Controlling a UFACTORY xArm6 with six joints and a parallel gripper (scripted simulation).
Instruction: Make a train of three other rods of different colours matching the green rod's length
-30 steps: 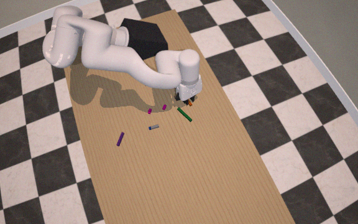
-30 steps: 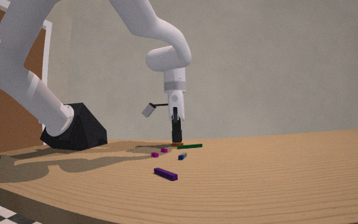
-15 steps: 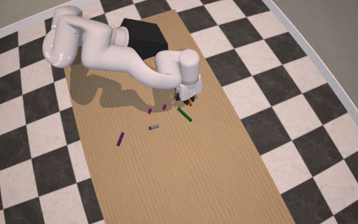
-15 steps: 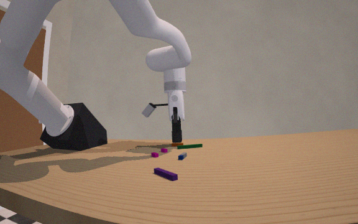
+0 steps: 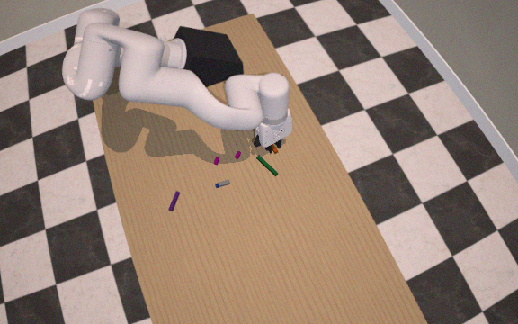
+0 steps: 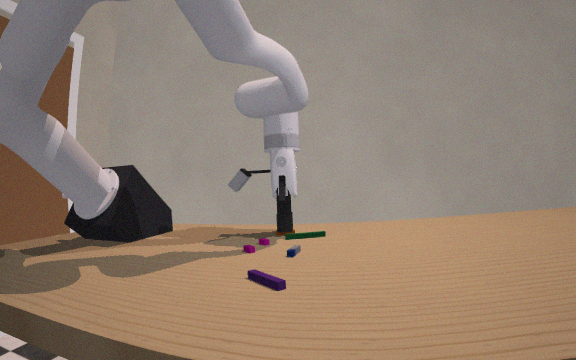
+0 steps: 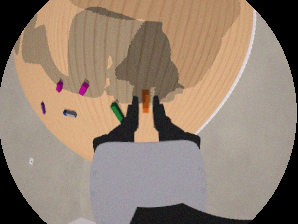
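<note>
The orange rod lies 20 mm below my hand. The rest, counted from my hand: blue rod (40 mm ahead, 200 mm to the right, 20 mm below); then grey rod (40 mm ahead, 180 mm to the right, 20 mm below); then green rod (50 mm ahead, 40 mm to the right, 20 mm below).
</note>
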